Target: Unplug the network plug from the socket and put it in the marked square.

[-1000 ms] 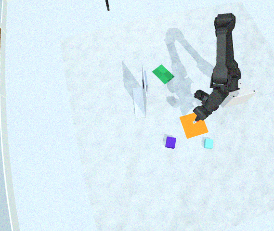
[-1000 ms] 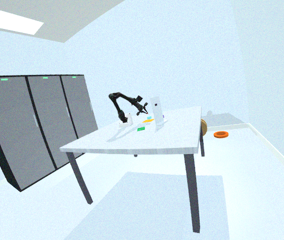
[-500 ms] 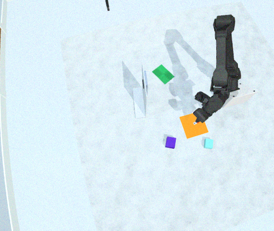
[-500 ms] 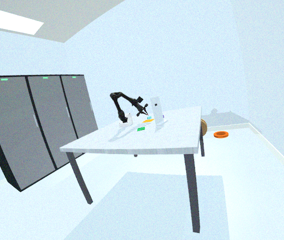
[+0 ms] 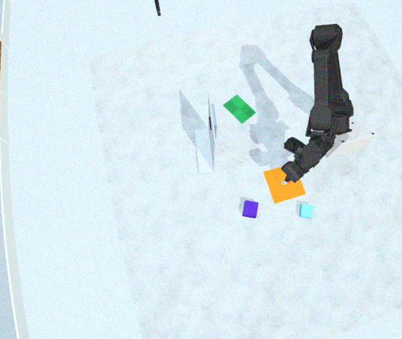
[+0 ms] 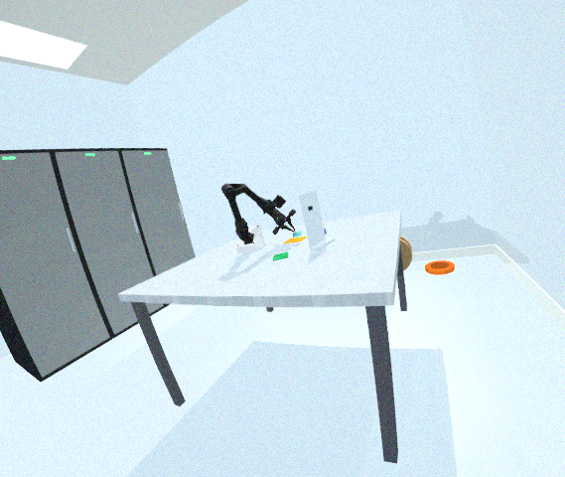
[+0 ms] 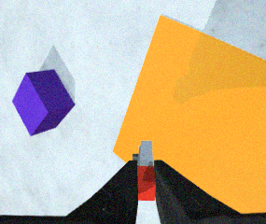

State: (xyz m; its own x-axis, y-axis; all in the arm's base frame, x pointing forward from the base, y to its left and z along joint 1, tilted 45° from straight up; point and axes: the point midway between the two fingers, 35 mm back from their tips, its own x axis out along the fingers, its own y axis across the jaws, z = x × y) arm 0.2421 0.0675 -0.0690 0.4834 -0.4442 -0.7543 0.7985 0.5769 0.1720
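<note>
Now: the flat orange square 5 cm below my gripper tip and 1 cm behind it. The rest, counted from my gripper tip: network plug right at my gripper tip; then purple cube 14 cm ahead, 5 cm to the left, 4 cm below; then cyan cube 12 cm to the left, 4 cm below, 4 cm behind.
</note>
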